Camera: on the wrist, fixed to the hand. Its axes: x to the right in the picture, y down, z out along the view.
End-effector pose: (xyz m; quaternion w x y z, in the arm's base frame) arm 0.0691 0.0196 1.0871 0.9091 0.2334 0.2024 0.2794
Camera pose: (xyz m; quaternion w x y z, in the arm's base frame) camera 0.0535 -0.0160 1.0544 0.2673 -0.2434 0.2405 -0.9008
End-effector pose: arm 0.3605 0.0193 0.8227 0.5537 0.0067 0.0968 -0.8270
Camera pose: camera 0.3340 0.0603 0.8088 0.8375 0.0973 -0.0456 0.5358
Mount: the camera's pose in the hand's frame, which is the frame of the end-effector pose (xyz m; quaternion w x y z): -0.0256 -0.0373 -0.0231 0.0168 0.0341 -0.0223 0.9990
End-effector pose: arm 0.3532 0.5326 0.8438 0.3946 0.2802 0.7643 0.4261
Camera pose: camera 0.3439 0.4852 0.8281 0.4116 -0.7912 0.2614 -0.3691
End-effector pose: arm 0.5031 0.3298 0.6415 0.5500 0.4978 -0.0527 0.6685
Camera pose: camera 0.5159 0.3411 0.5937 0.6768 0.0106 0.4877 -0.5514
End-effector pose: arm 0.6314 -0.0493 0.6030 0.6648 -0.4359 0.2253 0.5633
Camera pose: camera 0.6643 -0.0822 0.6234 0.5317 -0.2530 -0.4436 -0.6756
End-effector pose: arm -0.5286 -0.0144 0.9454 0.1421 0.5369 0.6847 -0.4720
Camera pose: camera -0.5440 -0.0105 0.9936 0.4709 0.6874 -0.5441 0.0987
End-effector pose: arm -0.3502 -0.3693 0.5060 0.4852 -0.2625 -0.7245 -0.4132
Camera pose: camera -0.3581 -0.4079 0.4740 0.4138 -0.7209 0.2252 0.5084
